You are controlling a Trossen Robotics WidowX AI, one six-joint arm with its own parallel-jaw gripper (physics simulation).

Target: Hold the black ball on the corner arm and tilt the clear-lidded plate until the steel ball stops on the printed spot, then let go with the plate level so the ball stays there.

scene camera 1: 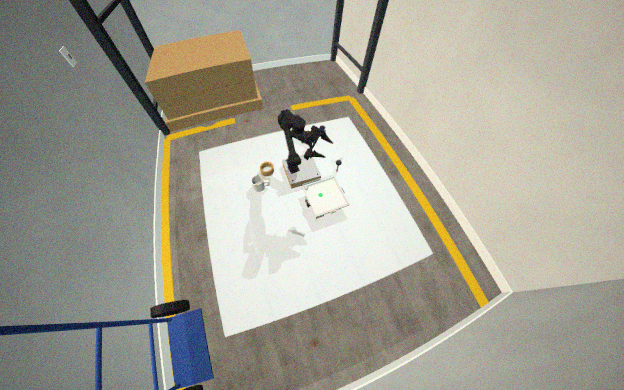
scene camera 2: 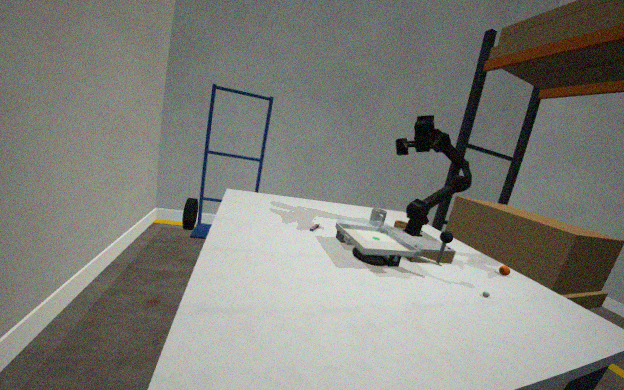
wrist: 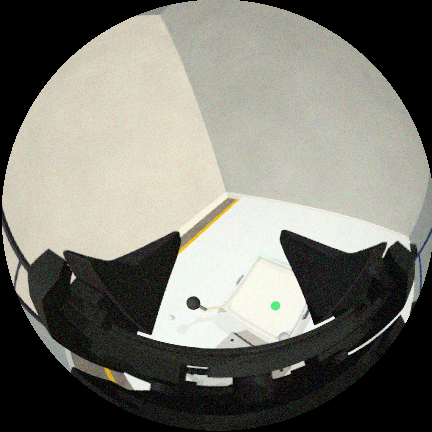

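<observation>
The square clear-lidded plate stands on a dark round foot in front of the arm's base. Its green printed spot is off-centre. The steel ball shows as a grey disc at the plate's corner nearest the base, away from the spot; I cannot make it out in the scene views. The black ball tops a thin arm at another base-side corner. My gripper is open and empty, high above the table, apart from the black ball.
The base board is close behind the plate. A grey mug and tape ring stand beside it. A pen, an orange ball and a small grey piece lie on the table.
</observation>
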